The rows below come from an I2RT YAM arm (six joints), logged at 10 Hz.
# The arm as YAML. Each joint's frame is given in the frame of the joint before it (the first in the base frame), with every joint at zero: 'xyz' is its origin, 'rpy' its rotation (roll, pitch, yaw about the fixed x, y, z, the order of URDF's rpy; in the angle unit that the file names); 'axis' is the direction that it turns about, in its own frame. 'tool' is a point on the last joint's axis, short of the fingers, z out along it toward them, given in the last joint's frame.
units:
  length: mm
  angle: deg
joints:
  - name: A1
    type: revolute
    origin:
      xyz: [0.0, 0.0, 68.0]
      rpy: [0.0, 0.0, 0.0]
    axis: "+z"
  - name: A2
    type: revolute
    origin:
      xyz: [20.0, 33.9, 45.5]
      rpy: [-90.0, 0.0, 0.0]
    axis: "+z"
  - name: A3
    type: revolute
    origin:
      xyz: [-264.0, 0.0, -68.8]
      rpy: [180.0, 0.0, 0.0]
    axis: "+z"
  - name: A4
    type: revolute
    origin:
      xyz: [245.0, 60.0, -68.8]
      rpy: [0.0, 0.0, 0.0]
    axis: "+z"
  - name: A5
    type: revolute
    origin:
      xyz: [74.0, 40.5, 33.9]
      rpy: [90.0, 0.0, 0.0]
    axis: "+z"
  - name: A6
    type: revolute
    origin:
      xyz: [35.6, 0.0, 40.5]
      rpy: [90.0, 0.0, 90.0]
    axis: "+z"
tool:
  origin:
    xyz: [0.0, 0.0, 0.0]
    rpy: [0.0, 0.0, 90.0]
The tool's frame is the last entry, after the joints.
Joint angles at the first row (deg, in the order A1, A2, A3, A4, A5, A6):
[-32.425, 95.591, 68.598, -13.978, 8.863, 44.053]
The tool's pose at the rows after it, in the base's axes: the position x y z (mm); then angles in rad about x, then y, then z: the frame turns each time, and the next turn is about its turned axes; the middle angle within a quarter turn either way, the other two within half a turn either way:
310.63, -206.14, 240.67, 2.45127, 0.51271, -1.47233
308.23, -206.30, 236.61, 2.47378, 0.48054, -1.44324
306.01, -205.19, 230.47, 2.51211, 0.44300, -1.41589
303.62, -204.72, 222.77, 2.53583, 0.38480, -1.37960
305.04, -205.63, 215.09, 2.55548, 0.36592, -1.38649
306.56, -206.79, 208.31, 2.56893, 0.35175, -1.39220
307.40, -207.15, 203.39, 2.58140, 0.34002, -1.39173
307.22, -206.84, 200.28, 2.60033, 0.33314, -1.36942
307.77, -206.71, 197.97, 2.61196, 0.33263, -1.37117
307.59, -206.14, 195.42, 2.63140, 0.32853, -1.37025
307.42, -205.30, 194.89, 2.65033, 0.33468, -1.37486
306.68, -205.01, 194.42, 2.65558, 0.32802, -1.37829
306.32, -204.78, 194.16, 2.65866, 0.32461, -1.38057
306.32, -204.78, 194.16, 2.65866, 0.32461, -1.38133
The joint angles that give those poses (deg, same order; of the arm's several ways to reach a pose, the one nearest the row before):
[-32.447, 96.246, 68.598, -15.705, 11.835, 47.309]
[-32.621, 96.508, 68.597, -17.540, 12.317, 49.910]
[-32.644, 96.989, 68.598, -20.032, 12.513, 53.079]
[-32.643, 97.777, 68.597, -22.566, 14.000, 56.468]
[-32.643, 98.979, 68.598, -22.917, 14.000, 56.862]
[-32.665, 100.094, 68.598, -22.917, 14.021, 57.057]
[-32.644, 100.859, 68.598, -23.134, 13.999, 57.581]
[-32.665, 101.252, 68.598, -23.748, 13.496, 59.440]
[-32.644, 101.603, 68.599, -23.857, 13.059, 59.680]
[-32.644, 101.907, 68.597, -24.446, 12.426, 60.292]
[-32.643, 101.908, 68.598, -24.862, 11.421, 60.467]
[-32.665, 101.909, 68.599, -25.344, 11.442, 60.446]
[-32.665, 101.908, 68.599, -25.606, 11.442, 60.423]
[-32.665, 101.908, 68.599, -25.606, 11.442, 60.380]

